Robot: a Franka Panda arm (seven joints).
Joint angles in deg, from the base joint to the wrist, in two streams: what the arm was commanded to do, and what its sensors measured. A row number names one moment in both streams.
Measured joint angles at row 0: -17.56 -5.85 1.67 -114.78 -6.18 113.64 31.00
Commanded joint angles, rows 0 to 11: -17.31 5.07 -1.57 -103.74 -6.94 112.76 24.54; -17.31 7.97 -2.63 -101.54 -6.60 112.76 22.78; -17.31 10.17 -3.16 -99.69 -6.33 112.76 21.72; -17.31 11.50 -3.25 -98.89 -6.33 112.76 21.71; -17.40 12.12 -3.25 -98.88 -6.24 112.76 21.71; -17.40 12.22 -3.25 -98.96 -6.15 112.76 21.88; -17.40 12.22 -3.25 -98.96 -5.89 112.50 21.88; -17.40 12.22 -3.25 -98.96 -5.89 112.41 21.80; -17.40 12.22 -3.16 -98.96 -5.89 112.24 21.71; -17.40 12.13 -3.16 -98.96 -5.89 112.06 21.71; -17.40 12.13 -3.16 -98.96 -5.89 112.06 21.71; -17.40 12.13 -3.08 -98.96 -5.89 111.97 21.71
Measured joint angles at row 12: -17.55 12.74 -3.18 -99.76 -6.16 113.45 22.44
